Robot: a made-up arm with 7 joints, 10 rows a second.
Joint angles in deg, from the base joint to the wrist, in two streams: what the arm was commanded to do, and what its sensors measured. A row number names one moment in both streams.
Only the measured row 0 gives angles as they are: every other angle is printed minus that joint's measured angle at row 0.
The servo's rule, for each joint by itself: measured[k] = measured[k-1] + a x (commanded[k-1-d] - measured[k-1]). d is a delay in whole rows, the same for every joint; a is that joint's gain. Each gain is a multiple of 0.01, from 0.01 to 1. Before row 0 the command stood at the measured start. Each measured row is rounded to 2 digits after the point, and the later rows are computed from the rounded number. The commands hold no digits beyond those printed.
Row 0, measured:
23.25 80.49 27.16 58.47 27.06 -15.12 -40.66
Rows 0 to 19, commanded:
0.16 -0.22 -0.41 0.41 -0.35 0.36 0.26
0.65 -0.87 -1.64 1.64 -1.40 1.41 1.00
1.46 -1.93 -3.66 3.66 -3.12 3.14 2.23
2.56 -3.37 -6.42 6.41 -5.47 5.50 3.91
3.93 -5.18 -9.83 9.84 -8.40 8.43 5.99
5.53 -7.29 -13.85 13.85 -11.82 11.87 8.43
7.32 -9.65 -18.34 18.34 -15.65 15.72 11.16
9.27 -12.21 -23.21 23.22 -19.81 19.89 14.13
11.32 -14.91 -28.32 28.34 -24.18 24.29 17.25
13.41 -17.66 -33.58 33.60 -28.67 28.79 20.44
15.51 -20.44 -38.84 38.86 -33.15 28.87 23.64
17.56 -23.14 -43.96 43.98 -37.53 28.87 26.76
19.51 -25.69 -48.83 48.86 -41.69 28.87 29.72
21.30 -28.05 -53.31 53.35 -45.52 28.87 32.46
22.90 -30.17 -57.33 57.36 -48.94 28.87 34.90
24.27 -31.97 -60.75 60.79 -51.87 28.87 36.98
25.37 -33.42 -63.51 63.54 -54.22 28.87 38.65
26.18 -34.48 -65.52 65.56 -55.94 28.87 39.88
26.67 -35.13 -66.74 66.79 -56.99 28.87 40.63
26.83 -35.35 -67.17 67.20 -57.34 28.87 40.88
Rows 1 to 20, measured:
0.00 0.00 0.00 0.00 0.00 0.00 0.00
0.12 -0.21 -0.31 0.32 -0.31 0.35 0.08
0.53 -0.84 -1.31 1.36 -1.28 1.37 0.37
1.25 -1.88 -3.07 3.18 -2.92 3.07 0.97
2.26 -3.30 -5.58 5.73 -5.19 5.40 1.91
3.55 -5.09 -8.77 8.98 -8.05 8.31 3.22
5.07 -7.18 -12.58 12.83 -11.41 11.73 4.89
6.80 -9.53 -16.90 17.18 -15.18 15.56 6.90
8.70 -12.08 -21.63 21.95 -19.30 19.72 9.21
10.72 -14.77 -26.65 27.00 -23.64 24.11 11.78
12.79 -17.52 -31.85 32.21 -28.12 28.60 14.55
14.88 -20.29 -37.09 37.46 -32.60 28.86 17.46
16.94 -23.00 -42.24 42.61 -36.99 28.87 20.44
18.92 -25.56 -47.18 47.55 -41.17 28.87 23.41
20.75 -27.93 -51.78 52.13 -45.04 28.87 26.31
22.41 -30.06 -55.94 56.26 -48.51 28.87 29.06
23.84 -31.87 -59.55 59.84 -51.50 28.87 31.59
25.02 -33.34 -62.52 62.76 -53.92 28.87 33.85
25.91 -34.42 -64.77 64.97 -55.72 28.87 35.78
26.50 -35.09 -66.25 66.41 -56.85 28.87 37.33
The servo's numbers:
d 1
a 0.77 0.95 0.75 0.79 0.89 0.96 0.32

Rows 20 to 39, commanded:
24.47 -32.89 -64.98 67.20 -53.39 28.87 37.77
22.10 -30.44 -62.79 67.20 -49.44 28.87 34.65
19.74 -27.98 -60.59 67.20 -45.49 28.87 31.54
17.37 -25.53 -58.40 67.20 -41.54 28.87 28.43
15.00 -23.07 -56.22 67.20 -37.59 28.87 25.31
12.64 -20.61 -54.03 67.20 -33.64 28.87 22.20
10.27 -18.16 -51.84 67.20 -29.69 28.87 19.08
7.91 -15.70 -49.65 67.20 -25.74 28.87 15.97
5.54 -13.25 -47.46 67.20 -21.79 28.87 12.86
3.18 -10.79 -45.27 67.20 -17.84 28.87 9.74
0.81 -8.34 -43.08 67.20 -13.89 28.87 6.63
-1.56 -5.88 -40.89 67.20 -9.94 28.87 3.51
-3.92 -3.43 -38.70 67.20 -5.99 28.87 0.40
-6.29 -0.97 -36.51 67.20 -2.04 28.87 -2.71
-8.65 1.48 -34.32 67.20 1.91 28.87 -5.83
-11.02 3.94 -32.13 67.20 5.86 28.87 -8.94
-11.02 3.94 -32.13 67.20 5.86 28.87 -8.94
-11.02 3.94 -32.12 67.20 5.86 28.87 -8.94
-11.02 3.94 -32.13 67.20 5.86 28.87 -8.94
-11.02 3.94 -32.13 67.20 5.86 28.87 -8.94
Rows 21 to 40, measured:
26.75 -35.34 -66.94 67.03 -57.29 28.87 38.47
24.99 -33.01 -65.47 67.16 -53.82 28.87 38.25
22.76 -30.57 -63.46 67.19 -49.92 28.87 37.10
20.43 -28.11 -61.31 67.20 -45.98 28.87 35.32
18.07 -25.66 -59.13 67.20 -42.03 28.87 33.12
15.71 -23.20 -56.95 67.20 -38.08 28.87 30.62
13.35 -20.74 -54.76 67.20 -34.13 28.87 27.93
10.98 -18.29 -52.57 67.20 -30.18 28.87 25.10
8.62 -15.83 -50.38 67.20 -26.23 28.87 22.18
6.25 -13.38 -48.19 67.20 -22.28 28.87 19.20
3.89 -10.92 -46.00 67.20 -18.33 28.87 16.17
1.52 -8.47 -43.81 67.20 -14.38 28.87 13.12
-0.85 -6.01 -41.62 67.20 -10.43 28.87 10.04
-3.21 -3.56 -39.43 67.20 -6.48 28.87 6.96
-5.58 -1.10 -37.24 67.20 -2.53 28.87 3.87
-7.94 1.35 -35.05 67.20 1.42 28.87 0.77
-10.31 3.81 -32.86 67.20 5.37 28.87 -2.34
-10.86 3.93 -32.31 67.20 5.81 28.87 -4.45
-10.98 3.94 -32.17 67.20 5.85 28.87 -5.89
-11.01 3.94 -32.14 67.20 5.86 28.87 -6.87

